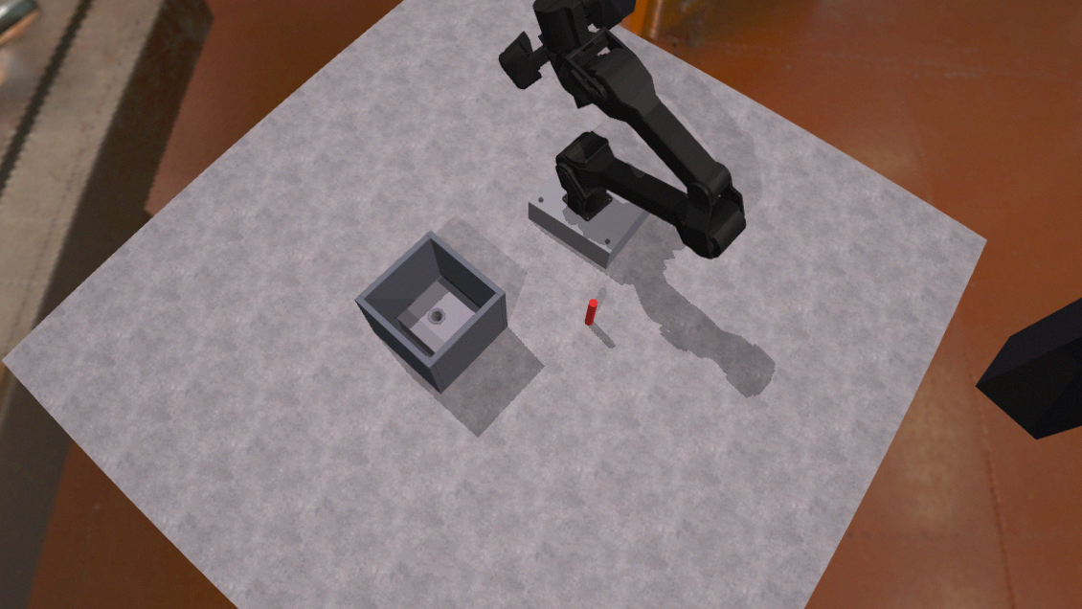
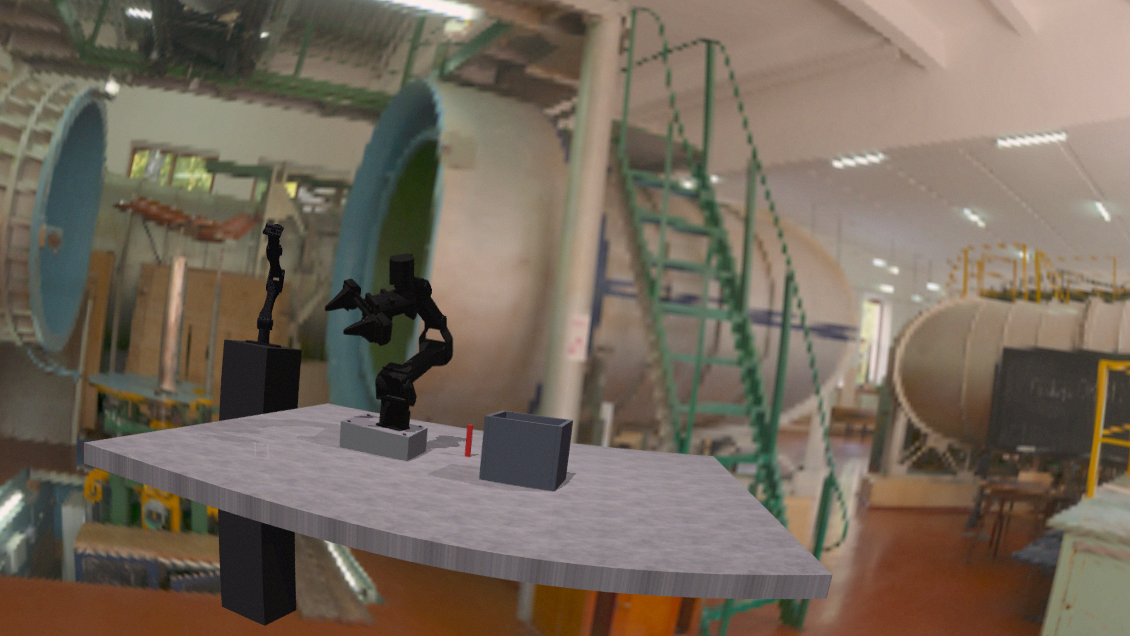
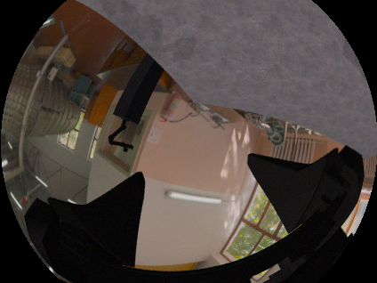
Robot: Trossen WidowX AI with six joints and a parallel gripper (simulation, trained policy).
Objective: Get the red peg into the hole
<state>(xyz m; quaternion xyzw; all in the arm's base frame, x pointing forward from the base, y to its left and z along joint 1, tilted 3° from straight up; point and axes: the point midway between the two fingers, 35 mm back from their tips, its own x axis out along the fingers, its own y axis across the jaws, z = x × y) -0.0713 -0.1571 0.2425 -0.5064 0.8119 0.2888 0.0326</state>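
Now: gripper tip 22 cm short of the red peg, 34 cm to the right of it and 25 cm above it. The rest, counted from my gripper tip: plate 41 cm ahead, 18 cm to the left, 24 cm below.
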